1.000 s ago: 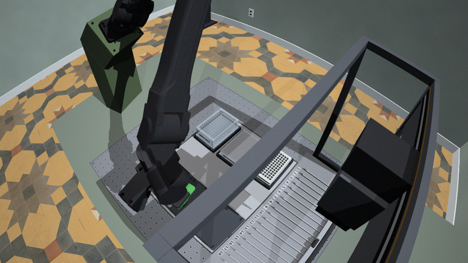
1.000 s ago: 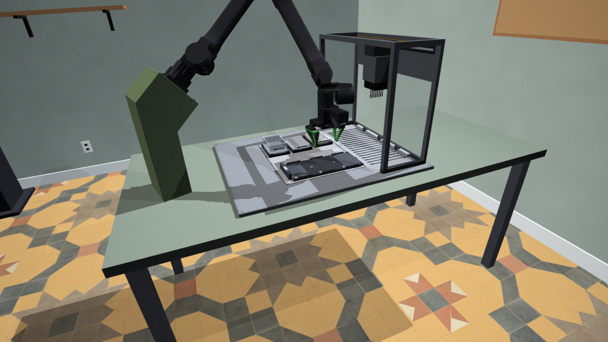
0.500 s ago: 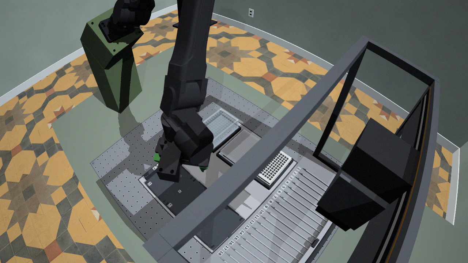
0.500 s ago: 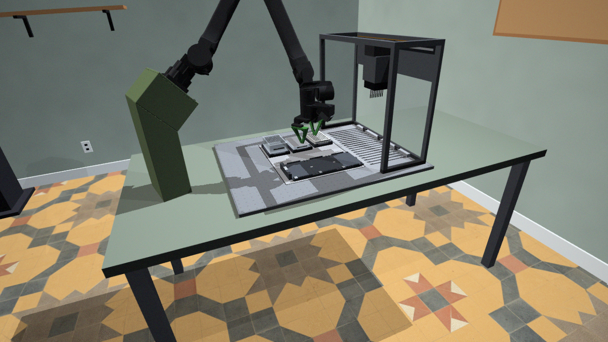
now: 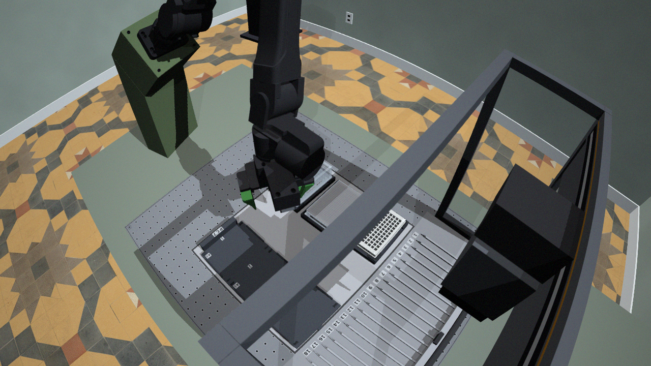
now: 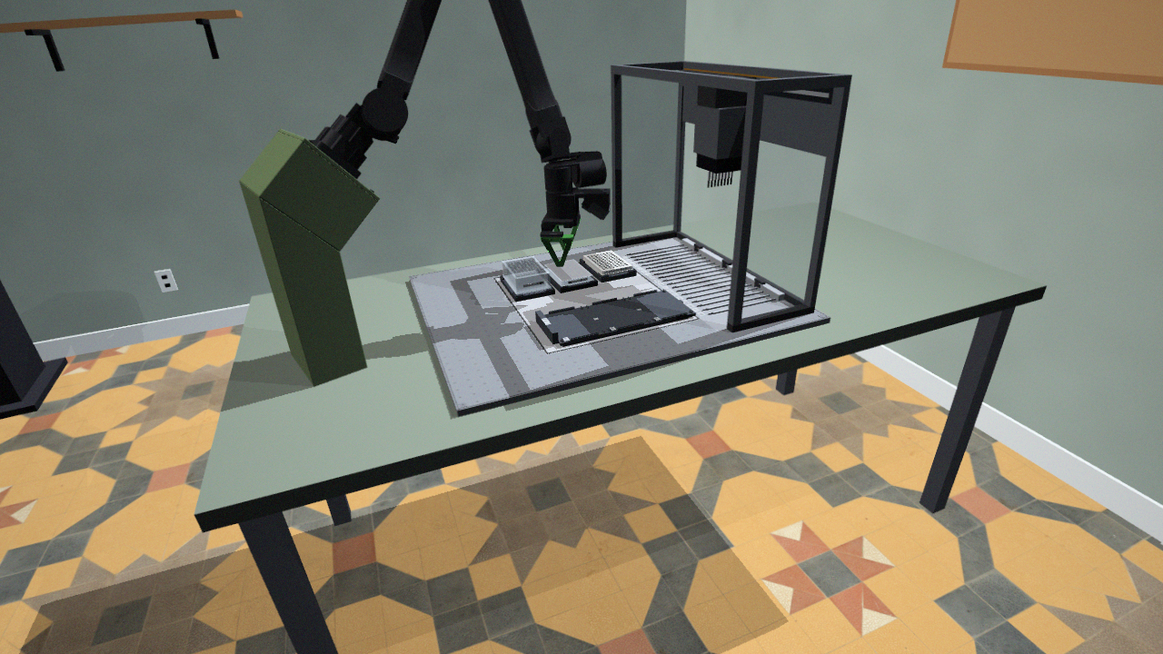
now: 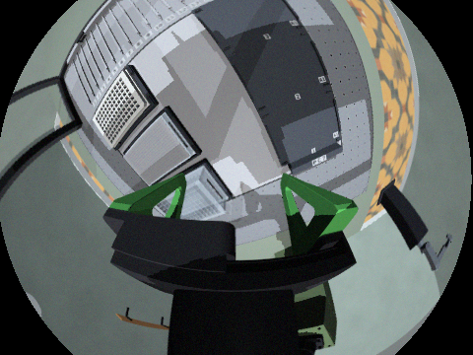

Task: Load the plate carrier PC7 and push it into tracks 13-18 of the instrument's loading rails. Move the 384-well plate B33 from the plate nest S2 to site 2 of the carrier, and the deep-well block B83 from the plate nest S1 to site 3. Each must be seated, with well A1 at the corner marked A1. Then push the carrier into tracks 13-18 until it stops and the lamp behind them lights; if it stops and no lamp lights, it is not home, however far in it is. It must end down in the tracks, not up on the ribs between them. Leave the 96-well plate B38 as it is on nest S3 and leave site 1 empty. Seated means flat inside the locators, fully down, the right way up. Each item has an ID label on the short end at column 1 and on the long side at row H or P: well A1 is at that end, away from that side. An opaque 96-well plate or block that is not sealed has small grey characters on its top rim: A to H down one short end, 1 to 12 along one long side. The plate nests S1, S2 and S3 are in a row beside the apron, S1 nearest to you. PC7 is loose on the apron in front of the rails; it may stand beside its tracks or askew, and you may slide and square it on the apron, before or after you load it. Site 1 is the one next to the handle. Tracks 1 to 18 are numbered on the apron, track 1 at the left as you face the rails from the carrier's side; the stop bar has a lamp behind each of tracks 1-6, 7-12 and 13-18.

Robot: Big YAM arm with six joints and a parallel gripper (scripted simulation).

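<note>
Now: the clear deep-well block B83 13 cm to the left of my hand, 10 cm below it and 5 cm behind it. Round my hand: dark plate carrier PC7 (13 cm to the right, 10 cm below, 6 cm ahead); 384-well plate B33 (12 cm to the left, 10 cm below, 6 cm ahead); plate nest S1 (13 cm to the left, 11 cm below, 5 cm behind).
</note>
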